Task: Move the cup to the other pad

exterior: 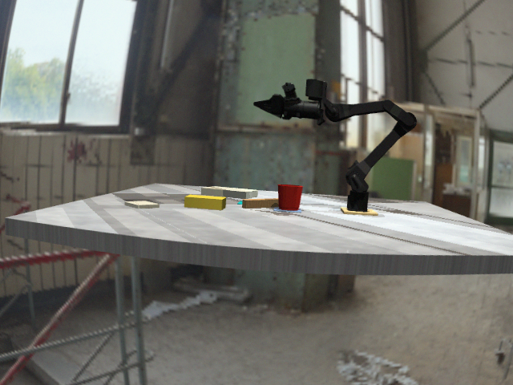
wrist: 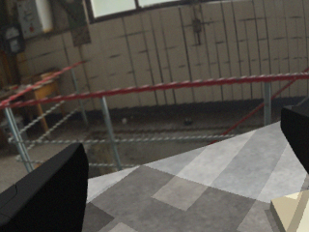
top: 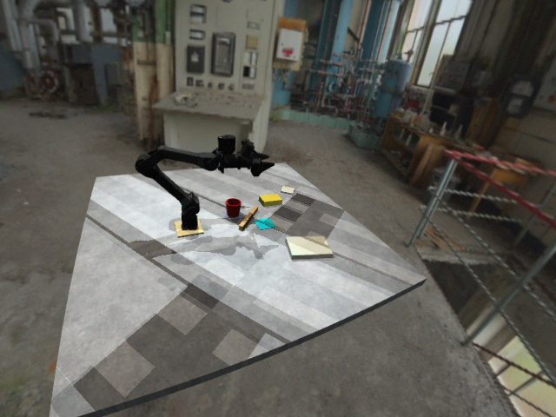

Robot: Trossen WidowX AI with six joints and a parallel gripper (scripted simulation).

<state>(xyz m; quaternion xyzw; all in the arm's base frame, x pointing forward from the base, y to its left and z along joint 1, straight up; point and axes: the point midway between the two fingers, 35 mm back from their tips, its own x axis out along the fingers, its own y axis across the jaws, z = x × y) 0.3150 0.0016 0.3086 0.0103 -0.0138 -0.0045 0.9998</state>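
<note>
Right now the red cup is 14 cm behind my gripper tip, 8 cm to the left of it and 28 cm below it. The rest, counted from my gripper tip: red marble: 12 cm behind, 7 cm to the left, 30 cm below; wooden bar: 7 cm behind, 3 cm to the left, 32 cm below; cyan pad: 1 cm to the right, 33 cm below.
</note>
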